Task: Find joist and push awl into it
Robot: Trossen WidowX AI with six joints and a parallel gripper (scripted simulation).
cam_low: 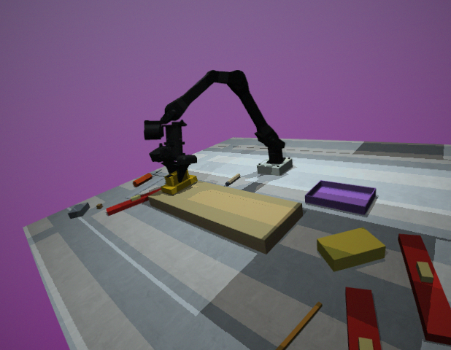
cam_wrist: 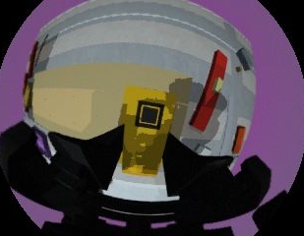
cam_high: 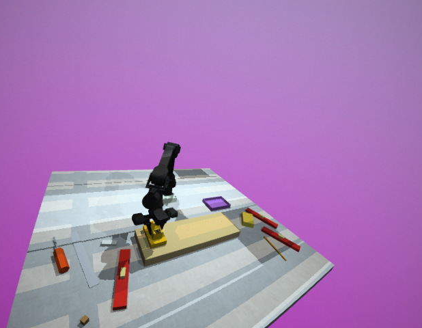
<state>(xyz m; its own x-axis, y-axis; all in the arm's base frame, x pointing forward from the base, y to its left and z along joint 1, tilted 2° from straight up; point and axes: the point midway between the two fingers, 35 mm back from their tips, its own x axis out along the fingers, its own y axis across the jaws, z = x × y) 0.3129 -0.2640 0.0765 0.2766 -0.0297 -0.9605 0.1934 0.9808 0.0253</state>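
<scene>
Right now my gripper tip is 54 cm to the right of the purple tray, 11 cm past it and 6 cm above it. Round my gripper tip: yellow stud finder (2 cm above, 1 cm ahead); white block (16 cm to the right, 10 cm behind, 6 cm below); awl (15 cm behind, 13 cm to the left, 6 cm below).
</scene>
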